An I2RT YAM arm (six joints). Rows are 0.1 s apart.
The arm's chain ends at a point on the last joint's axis. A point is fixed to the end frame.
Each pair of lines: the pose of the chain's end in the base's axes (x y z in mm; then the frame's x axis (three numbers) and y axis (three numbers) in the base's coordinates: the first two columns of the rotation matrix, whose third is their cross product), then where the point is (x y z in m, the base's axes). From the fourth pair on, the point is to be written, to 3 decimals.
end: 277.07, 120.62, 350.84, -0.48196, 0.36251, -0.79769, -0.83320, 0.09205, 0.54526
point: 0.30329 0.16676 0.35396
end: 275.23, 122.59, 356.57, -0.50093, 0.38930, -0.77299, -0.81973, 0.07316, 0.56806
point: 0.30154 0.16860 0.36062
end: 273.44, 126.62, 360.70, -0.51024, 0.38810, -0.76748, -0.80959, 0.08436, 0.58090
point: 0.30021 0.17243 0.36398
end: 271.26, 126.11, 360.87, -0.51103, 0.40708, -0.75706, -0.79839, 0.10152, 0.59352
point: 0.299 0.171 0.364
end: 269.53, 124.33, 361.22, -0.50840, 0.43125, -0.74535, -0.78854, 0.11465, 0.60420
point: 0.299 0.169 0.365
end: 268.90, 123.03, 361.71, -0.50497, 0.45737, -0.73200, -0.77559, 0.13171, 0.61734
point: 0.300 0.166 0.365
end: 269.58, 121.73, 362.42, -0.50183, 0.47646, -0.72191, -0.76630, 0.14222, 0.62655
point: 0.301 0.164 0.366
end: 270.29, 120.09, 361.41, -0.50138, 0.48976, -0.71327, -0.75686, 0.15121, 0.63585
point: 0.303 0.162 0.365
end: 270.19, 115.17, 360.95, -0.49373, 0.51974, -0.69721, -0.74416, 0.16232, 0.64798
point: 0.304 0.156 0.365
